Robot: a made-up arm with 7 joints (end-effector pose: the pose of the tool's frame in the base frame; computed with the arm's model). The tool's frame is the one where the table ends. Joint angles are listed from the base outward.
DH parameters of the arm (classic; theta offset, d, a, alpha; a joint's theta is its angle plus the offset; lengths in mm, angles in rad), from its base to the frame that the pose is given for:
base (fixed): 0 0 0 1.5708
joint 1: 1.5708 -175 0 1.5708
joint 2: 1.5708 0 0 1.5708
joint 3: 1.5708 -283 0 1.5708
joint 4: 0 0 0 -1.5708
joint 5: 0 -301 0 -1.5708
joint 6: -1.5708 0 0 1.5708
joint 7: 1.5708 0 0 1.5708
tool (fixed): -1.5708 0 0 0
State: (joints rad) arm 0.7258 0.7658 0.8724 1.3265 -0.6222 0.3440 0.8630
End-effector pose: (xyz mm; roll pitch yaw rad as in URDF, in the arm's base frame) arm 207.8 582.9 48.8 1.6667 -1.0639 -1.0857
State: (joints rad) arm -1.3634 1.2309 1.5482 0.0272 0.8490 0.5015 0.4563
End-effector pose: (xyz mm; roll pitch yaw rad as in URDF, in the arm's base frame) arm -182.9 728.2 -38.7 0.3828 -0.7991 1.1645
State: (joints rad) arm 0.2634 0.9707 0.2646 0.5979 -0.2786 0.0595 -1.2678
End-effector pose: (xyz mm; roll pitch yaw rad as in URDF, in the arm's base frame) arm 226.6 638.9 -212.1 2.5896 -0.4728 -0.5077
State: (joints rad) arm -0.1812 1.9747 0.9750 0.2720 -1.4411 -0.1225 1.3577
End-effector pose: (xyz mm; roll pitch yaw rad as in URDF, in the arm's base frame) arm 96.3 675.5 273.8 0.8781 0.7028 0.0624
